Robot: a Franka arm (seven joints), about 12 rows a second.
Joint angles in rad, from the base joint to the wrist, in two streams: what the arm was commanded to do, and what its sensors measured. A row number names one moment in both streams.
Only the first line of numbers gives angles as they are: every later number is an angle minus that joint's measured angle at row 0.
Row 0, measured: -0.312 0.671 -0.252 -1.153 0.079 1.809 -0.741
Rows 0 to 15, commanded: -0.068 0.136 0.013 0.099 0.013 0.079 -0.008; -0.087 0.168 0.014 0.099 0.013 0.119 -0.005; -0.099 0.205 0.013 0.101 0.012 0.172 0.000; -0.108 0.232 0.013 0.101 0.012 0.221 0.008; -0.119 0.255 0.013 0.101 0.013 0.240 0.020; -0.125 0.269 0.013 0.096 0.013 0.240 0.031; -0.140 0.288 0.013 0.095 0.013 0.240 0.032; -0.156 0.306 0.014 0.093 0.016 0.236 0.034; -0.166 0.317 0.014 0.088 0.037 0.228 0.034; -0.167 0.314 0.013 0.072 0.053 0.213 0.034; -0.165 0.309 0.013 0.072 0.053 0.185 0.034; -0.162 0.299 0.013 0.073 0.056 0.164 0.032; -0.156 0.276 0.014 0.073 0.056 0.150 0.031; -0.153 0.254 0.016 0.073 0.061 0.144 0.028; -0.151 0.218 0.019 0.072 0.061 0.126 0.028; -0.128 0.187 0.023 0.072 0.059 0.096 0.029
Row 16, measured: -0.148 0.262 0.012 0.081 0.046 0.159 0.026
